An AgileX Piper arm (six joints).
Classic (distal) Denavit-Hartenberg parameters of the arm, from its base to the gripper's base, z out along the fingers. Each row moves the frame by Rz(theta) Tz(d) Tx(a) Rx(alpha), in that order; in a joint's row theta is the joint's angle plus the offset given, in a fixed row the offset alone. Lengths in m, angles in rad.
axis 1: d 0.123  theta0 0  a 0  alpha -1.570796
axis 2: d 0  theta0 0.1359  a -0.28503  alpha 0
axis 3: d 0  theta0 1.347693  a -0.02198  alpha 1.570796
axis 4: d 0.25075  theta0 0  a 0  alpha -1.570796
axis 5: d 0  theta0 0  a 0  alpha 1.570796
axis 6: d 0.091  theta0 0  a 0  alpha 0
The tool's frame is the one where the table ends.
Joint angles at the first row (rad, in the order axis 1, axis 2, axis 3, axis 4, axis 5, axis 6):
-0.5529, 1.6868, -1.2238, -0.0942, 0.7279, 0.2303
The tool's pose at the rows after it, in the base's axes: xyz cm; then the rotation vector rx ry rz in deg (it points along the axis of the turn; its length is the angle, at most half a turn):
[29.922 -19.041 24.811 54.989 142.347 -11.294]
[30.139 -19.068 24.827 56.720 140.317 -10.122]
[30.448 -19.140 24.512 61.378 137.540 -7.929]
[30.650 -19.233 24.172 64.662 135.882 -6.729]
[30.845 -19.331 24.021 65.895 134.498 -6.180]
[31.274 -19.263 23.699 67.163 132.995 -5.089]
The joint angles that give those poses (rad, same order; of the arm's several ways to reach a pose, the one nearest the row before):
-0.5529, 1.6842, -1.2238, -0.0830, 0.7089, 0.2339
-0.5529, 1.6863, -1.2238, -0.0694, 0.6869, 0.2576
-0.5529, 1.6975, -1.2238, -0.0532, 0.6662, 0.3197
-0.5529, 1.7083, -1.2238, -0.0491, 0.6547, 0.3664
-0.5529, 1.7147, -1.2238, -0.0467, 0.6366, 0.3883
-0.5464, 1.7266, -1.2238, -0.0396, 0.6121, 0.4150

